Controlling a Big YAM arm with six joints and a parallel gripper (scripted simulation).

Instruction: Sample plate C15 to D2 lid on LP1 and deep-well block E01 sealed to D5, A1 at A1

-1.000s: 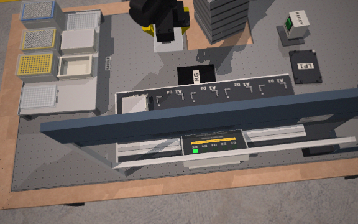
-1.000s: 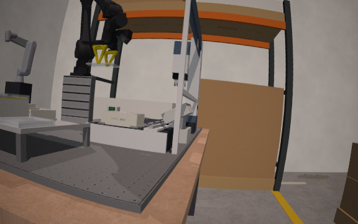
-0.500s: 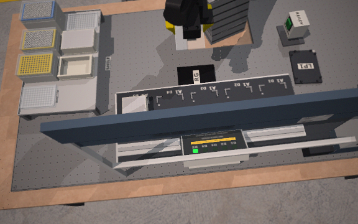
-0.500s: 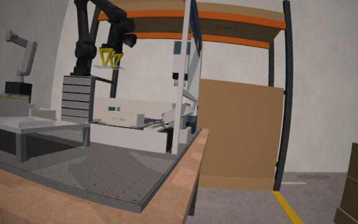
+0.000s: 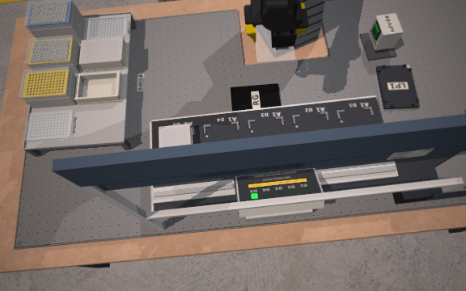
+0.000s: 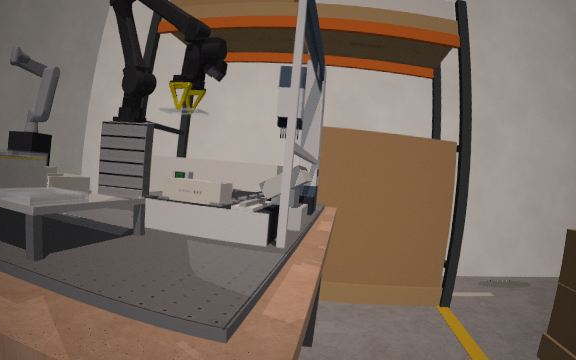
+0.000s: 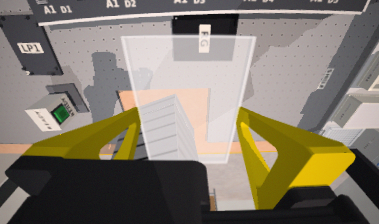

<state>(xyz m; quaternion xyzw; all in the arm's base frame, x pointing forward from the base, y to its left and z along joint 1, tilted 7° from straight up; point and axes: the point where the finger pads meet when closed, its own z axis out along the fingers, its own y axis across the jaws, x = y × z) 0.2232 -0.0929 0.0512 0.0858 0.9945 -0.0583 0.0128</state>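
The lid park LP1 lies 7 cm ahead of my hand, 39 cm to the left of it and 28 cm below it. The rest, counted from my hand: clear plate lid 1 cm below; then ready key 9 cm behind, 35 cm to the left, 21 cm below; then black regrip nest RG 4 cm to the right, 28 cm below.
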